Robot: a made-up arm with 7 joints.
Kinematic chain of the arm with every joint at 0, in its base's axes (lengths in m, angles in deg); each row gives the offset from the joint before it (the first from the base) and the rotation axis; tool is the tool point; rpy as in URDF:
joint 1: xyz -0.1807 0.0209 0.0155 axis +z
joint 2: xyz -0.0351 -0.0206 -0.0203 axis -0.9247 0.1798 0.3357
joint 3: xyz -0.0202 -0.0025 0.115 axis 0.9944 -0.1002 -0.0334
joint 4: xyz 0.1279 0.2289 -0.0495 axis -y
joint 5: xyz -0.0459 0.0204 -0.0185 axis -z
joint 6: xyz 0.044 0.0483 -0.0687 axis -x
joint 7: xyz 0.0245 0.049 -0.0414 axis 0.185 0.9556 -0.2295
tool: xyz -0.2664 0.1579 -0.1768 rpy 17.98 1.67 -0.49
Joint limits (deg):
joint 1: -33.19..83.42
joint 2: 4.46..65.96
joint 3: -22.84..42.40
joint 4: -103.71..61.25
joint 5: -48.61..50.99
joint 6: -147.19..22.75
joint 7: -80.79..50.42
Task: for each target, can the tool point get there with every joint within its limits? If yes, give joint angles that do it. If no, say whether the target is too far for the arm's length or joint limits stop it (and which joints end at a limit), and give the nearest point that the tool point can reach.
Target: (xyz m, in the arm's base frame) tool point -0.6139 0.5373 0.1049
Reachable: yes | joints 55.05 41.44 29.54 26.88 41.08 -96.98 -56.60
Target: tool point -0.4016 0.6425 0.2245
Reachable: yes | joints 23.47 27.56 37.19 27.34 39.30 -76.32 -12.39
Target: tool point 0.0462 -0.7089 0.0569
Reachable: no: joint limits stop it (at a limit: joint 1, joint 2, joint 3) | nearest point -0.0665 -0.4332 -0.0510 | short by 0.317 m
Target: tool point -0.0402 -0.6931 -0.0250
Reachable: no: joint limits stop it (at a limit: joint 1, joint 2, joint 3, joint 5) | nearest point -0.1098 -0.4771 -0.1170 | short by 0.245 m
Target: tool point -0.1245 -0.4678 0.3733
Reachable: no: joint limits stop it (at a limit: joint 1, joint 2, joint 3, joint 5, joint 6) | nearest point -0.2453 -0.3196 0.3847 | short by 0.192 m
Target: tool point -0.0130 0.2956 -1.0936
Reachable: no: too far | nearest point -0.0587 0.2307 -0.7180 | short by 0.384 m
